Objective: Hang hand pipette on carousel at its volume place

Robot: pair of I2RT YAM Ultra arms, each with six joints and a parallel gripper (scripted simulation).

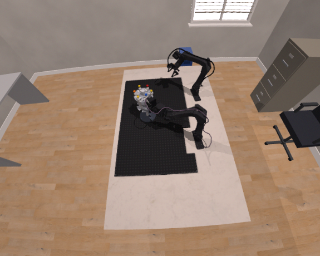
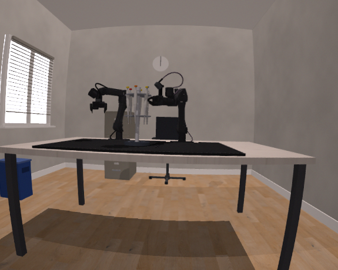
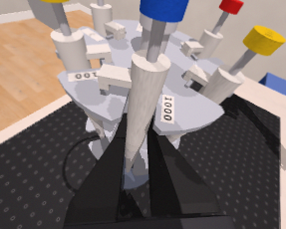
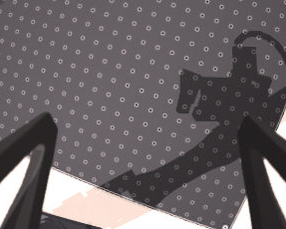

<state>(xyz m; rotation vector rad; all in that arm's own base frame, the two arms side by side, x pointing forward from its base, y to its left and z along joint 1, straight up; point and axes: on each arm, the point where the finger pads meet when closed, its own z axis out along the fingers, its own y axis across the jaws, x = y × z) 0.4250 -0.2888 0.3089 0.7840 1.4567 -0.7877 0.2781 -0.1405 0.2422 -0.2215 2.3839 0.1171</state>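
My left hand is 30 mm above the hand pipette, 10 mm to the right of it and 10 mm short of it.
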